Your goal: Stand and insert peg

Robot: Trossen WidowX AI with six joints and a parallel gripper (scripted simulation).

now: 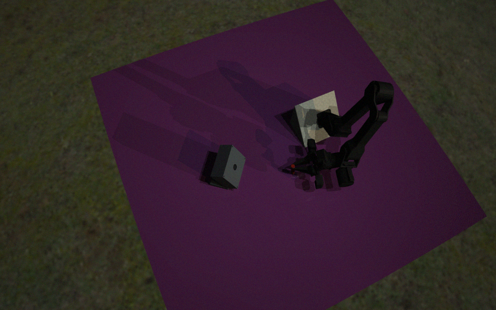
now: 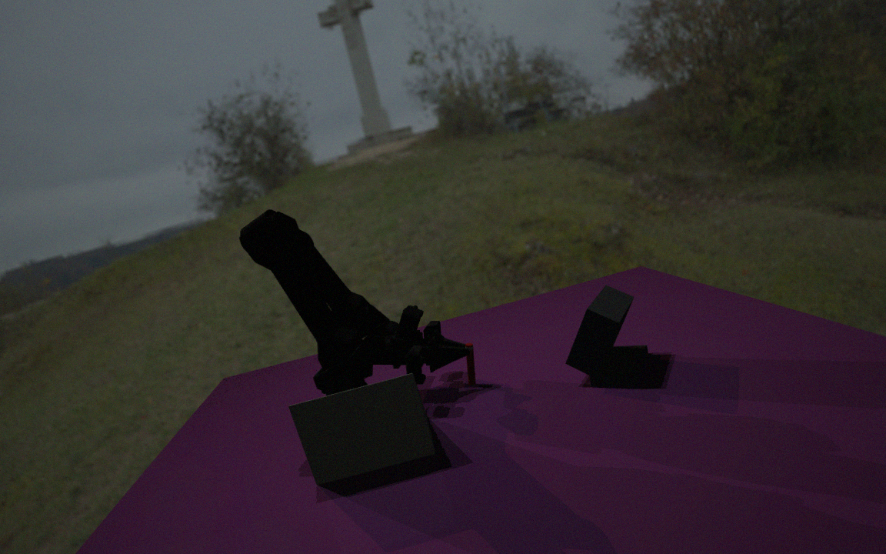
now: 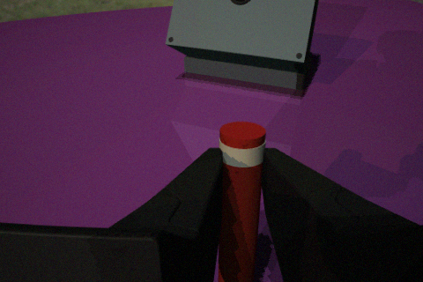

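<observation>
The red peg is 1 cm below my gripper tip. Round my gripper tip: grey sloped panel 22 cm ahead, 10 cm to the right; dark foot 24 cm ahead, 11 cm to the right, 6 cm below.
</observation>
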